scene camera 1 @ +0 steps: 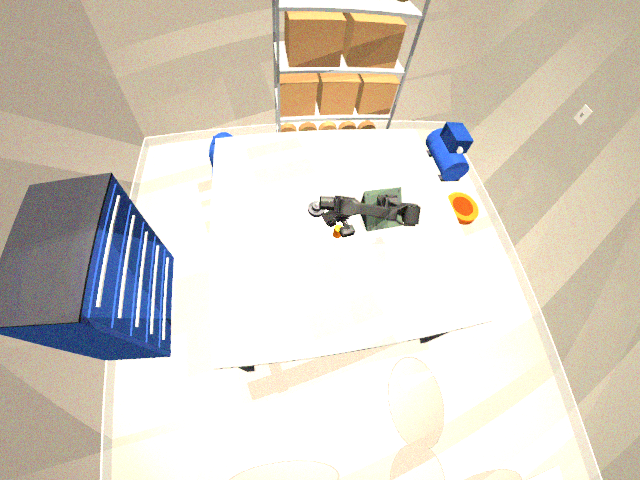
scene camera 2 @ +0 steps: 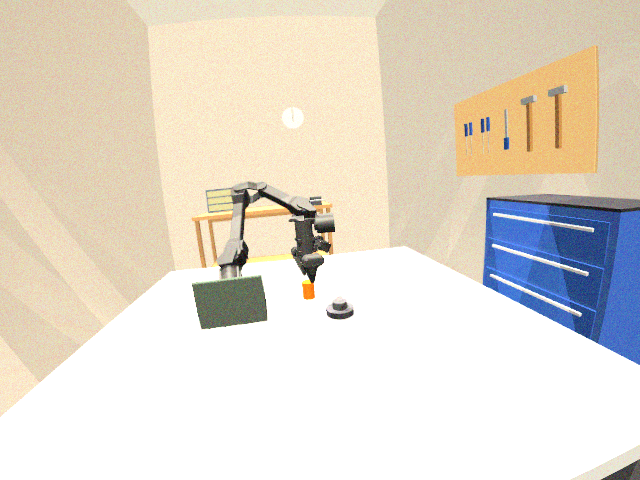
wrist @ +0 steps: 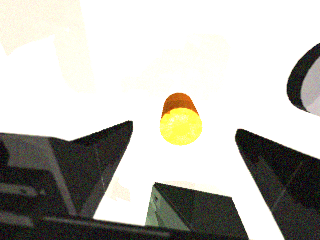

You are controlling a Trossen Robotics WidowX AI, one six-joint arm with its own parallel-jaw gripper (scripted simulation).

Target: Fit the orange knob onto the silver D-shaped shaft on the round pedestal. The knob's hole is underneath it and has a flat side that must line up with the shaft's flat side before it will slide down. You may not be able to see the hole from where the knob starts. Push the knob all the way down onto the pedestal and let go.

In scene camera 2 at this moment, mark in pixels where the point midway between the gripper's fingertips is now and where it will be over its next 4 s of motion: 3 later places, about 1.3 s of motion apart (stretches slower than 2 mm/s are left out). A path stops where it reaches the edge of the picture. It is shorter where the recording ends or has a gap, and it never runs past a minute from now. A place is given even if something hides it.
The gripper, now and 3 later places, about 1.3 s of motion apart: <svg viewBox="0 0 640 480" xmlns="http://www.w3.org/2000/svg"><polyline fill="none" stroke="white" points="308,279 309,295 306,258 310,233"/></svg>
